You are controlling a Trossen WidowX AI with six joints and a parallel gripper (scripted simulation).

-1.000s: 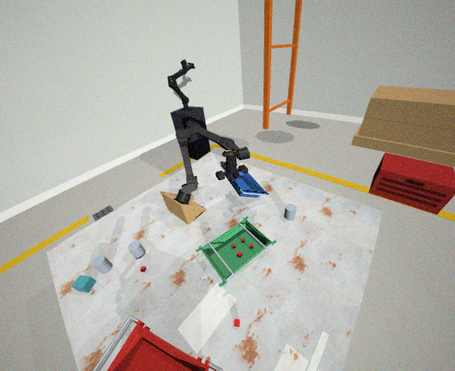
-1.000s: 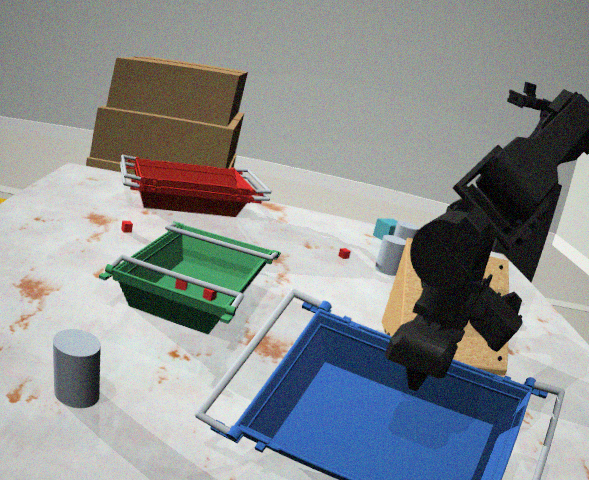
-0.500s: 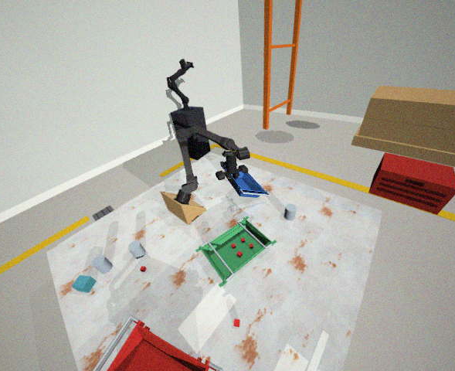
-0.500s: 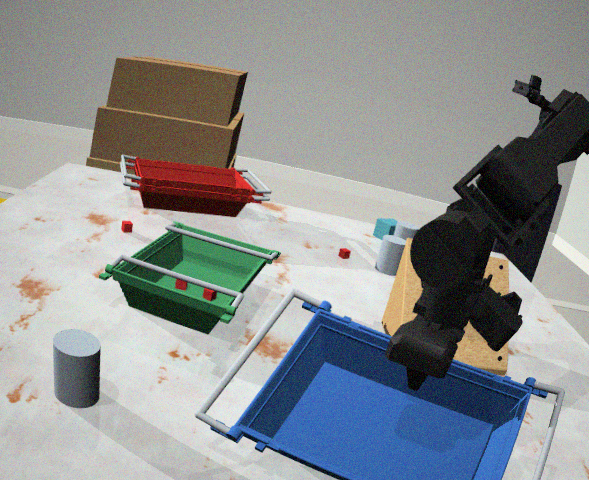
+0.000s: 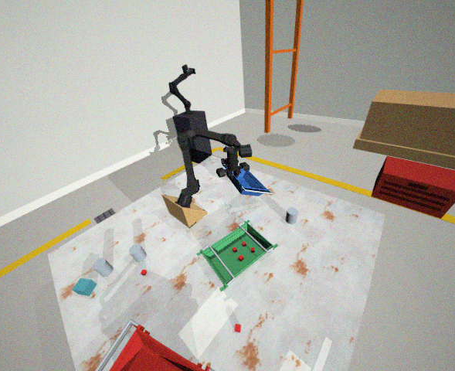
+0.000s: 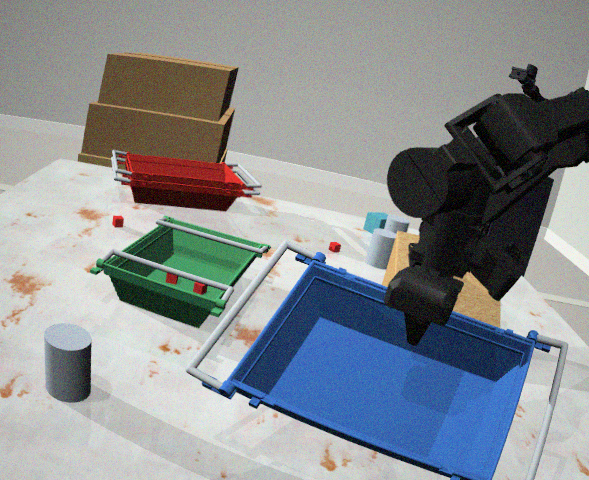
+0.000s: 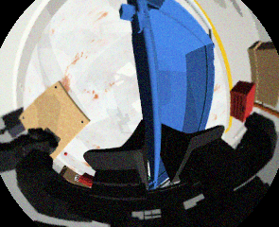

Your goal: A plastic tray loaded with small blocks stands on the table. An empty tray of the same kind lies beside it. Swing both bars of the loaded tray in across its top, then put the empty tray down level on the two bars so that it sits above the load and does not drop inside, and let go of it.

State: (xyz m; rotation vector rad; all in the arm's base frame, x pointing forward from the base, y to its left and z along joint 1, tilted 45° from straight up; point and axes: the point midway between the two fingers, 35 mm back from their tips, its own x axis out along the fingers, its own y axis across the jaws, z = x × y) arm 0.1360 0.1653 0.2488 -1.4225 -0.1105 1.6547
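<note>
Now: gripper tip 70 mm to the right of the blue tray and 50 mm short of it. From my gripper tip the other things lie so: teal block: 820 mm to the right, 250 mm behind, 110 mm below.
</note>
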